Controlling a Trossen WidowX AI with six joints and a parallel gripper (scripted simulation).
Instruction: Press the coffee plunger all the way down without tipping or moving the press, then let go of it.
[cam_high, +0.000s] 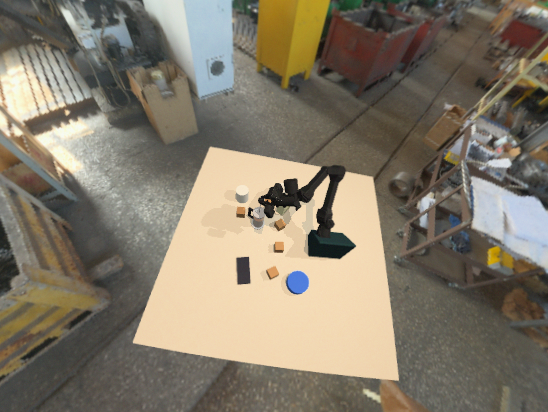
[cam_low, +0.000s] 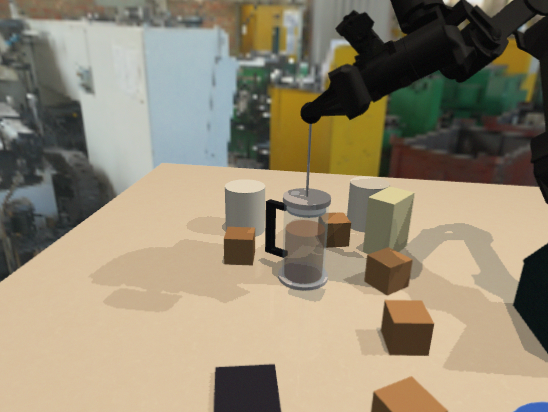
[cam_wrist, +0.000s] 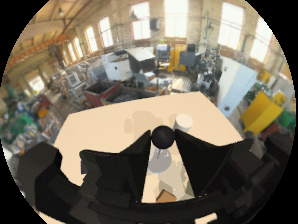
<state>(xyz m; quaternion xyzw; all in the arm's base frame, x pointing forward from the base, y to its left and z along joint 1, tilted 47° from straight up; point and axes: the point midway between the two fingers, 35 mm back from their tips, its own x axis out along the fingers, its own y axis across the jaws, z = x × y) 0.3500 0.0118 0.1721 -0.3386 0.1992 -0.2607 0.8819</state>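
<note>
My gripper tip is 10 mm short of the glass coffee press, 10 mm to the left of it and 140 mm above it. Also, from my gripper tip: pale green block 170 mm behind, 110 mm to the right, 220 mm below; blue disc 230 mm behind, 360 mm to the left, 250 mm below; dark flat slab 60 mm ahead, 300 mm to the left, 270 mm below.
</note>
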